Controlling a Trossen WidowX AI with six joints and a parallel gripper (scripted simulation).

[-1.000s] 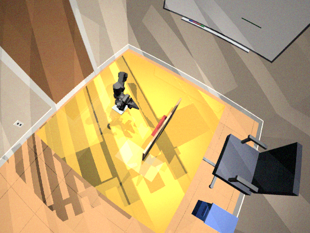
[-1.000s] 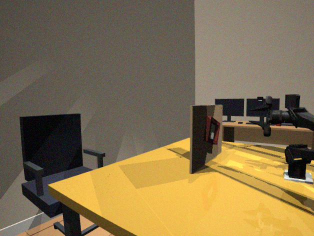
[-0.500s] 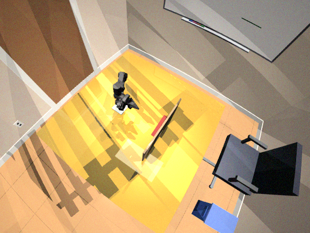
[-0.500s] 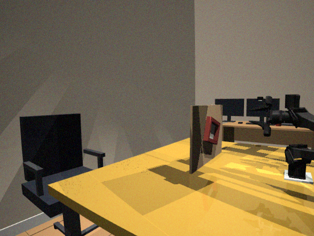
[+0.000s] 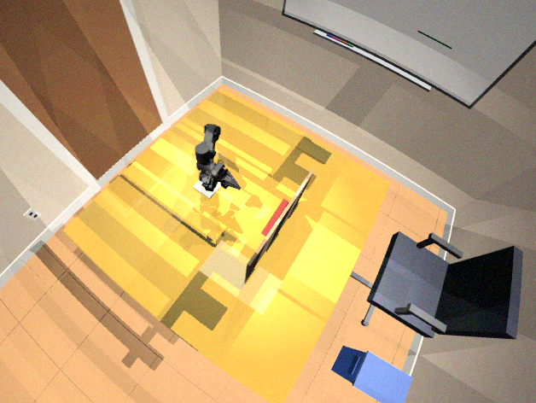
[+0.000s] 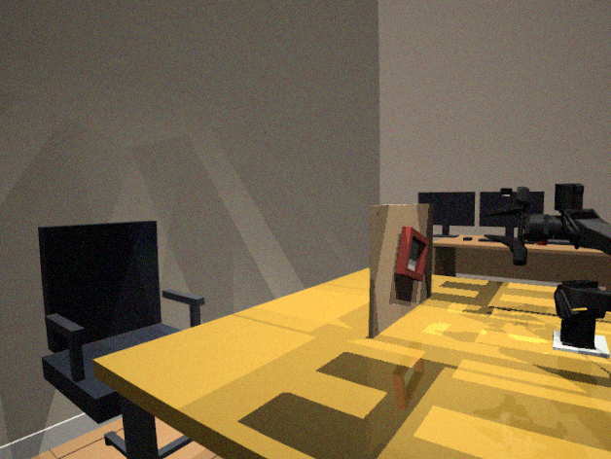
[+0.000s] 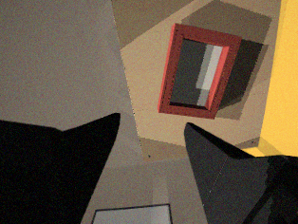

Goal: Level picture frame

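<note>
Now: the red picture frame 20 cm ahead of my gripper tip, 1 cm to the left of it and 9 cm below it. Also, from my gripper tip: wooden wall panel (21 cm ahead, 11 cm below).
</note>
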